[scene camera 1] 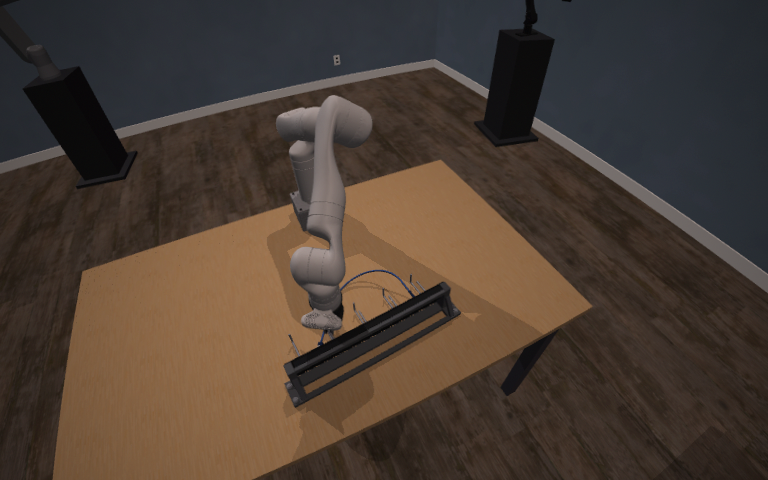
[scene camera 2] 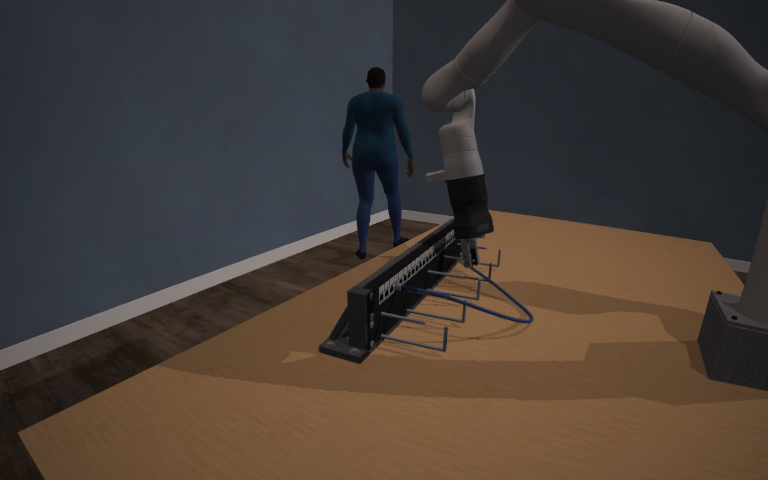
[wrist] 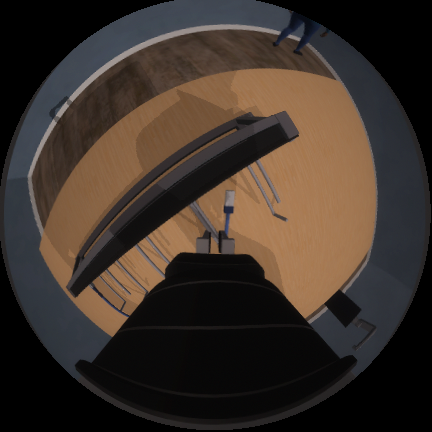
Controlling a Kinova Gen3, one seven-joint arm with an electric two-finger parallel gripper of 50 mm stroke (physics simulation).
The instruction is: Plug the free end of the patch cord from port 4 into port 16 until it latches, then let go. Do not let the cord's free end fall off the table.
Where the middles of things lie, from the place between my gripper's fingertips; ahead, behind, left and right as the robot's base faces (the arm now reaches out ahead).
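From where my hand is, the rail (wrist: 228,141) is 12 cm to the left of it and 6 cm ahead of it, and it's 5 cm above the hand.
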